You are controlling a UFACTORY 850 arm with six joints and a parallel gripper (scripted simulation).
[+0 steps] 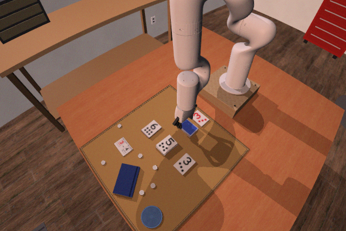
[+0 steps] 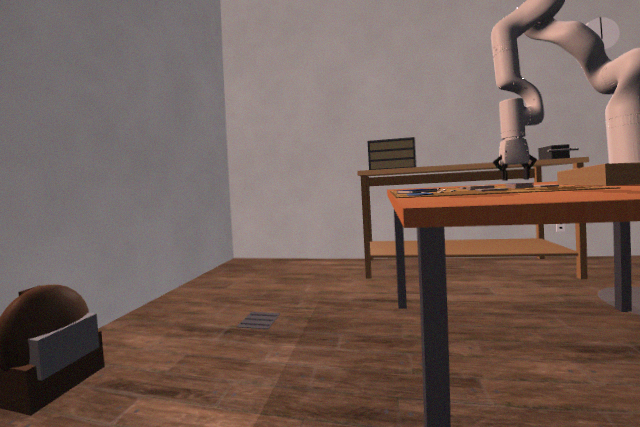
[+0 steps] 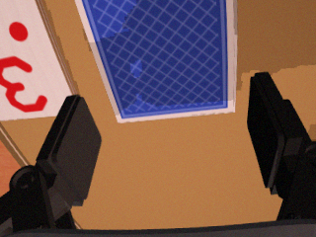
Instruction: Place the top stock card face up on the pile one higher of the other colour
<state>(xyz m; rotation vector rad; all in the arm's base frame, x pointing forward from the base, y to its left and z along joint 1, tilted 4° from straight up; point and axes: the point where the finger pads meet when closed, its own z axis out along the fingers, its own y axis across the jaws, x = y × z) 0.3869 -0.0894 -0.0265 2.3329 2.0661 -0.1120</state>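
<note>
Now: hand 3 cm to the right of the red 5 card and 3 cm above it. The rest, counted from my hand: red 3 card (8 cm behind, 4 cm to the left, 4 cm below); black 6 card (13 cm ahead, 12 cm to the right, 4 cm below); black 5 card (15 cm ahead, 3 cm below).
</note>
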